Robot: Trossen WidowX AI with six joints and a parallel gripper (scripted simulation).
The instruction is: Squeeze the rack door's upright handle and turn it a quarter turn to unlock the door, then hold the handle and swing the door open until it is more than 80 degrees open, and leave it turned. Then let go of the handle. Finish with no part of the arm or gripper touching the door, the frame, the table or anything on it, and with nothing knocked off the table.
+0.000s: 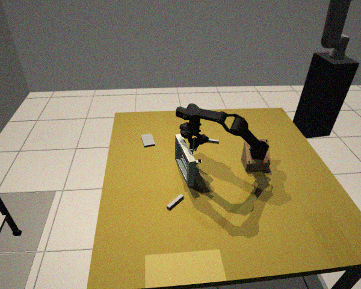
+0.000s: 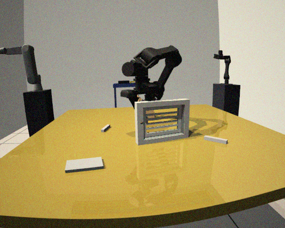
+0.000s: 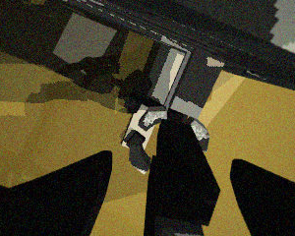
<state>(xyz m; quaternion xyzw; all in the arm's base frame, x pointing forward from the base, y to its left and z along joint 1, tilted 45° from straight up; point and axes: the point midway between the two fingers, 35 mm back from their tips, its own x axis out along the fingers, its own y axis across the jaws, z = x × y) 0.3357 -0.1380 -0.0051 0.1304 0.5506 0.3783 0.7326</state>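
Now: the dark upright handle 2 cm below my gripper tip and 1 cm to the left of it. Round my gripper tip: flat grey plate: 25 cm to the right, 23 cm ahead, 11 cm below.
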